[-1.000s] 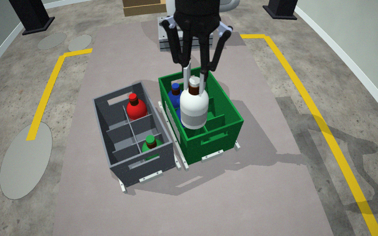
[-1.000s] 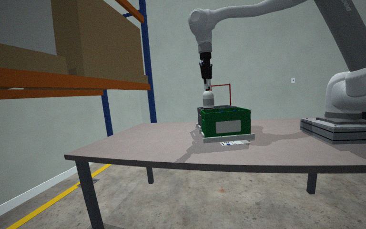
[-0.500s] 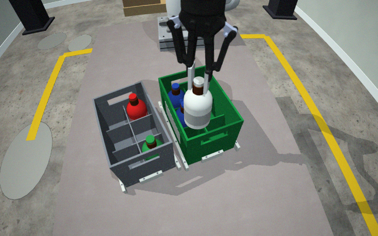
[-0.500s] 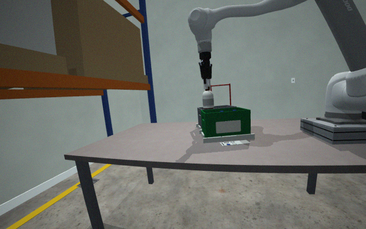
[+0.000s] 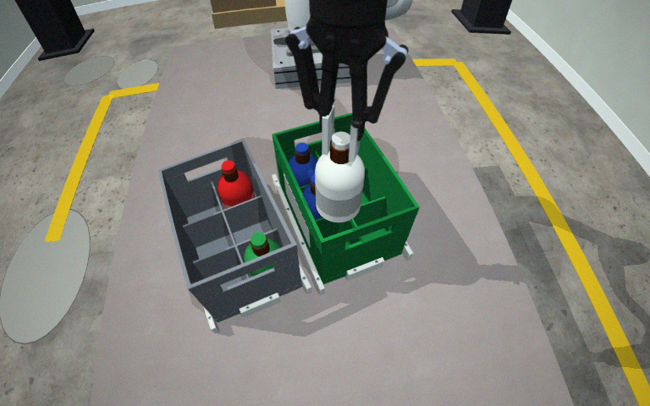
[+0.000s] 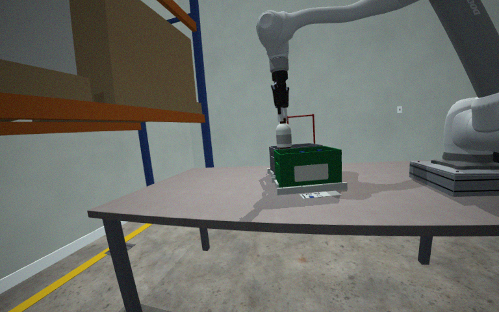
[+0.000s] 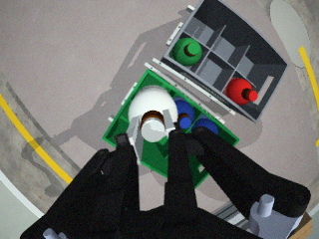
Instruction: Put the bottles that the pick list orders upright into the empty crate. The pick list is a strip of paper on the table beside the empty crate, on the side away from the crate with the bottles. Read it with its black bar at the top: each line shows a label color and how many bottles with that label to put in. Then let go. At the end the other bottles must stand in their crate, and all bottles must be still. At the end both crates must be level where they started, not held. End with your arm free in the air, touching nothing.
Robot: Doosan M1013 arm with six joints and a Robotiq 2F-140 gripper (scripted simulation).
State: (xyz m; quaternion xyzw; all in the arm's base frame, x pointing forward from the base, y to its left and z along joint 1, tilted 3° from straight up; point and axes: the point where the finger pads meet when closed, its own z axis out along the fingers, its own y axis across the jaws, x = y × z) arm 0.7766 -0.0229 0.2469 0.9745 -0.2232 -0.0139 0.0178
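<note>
Right now my hand is 80 mm above the white-label bottle. From my hand the other things lie so: green crate 270 mm below, 100 mm behind, 20 mm to the left; grey crate 270 mm below, 210 mm to the right, 40 mm behind; green bottle 260 mm below, 140 mm to the right, 30 mm ahead.
</note>
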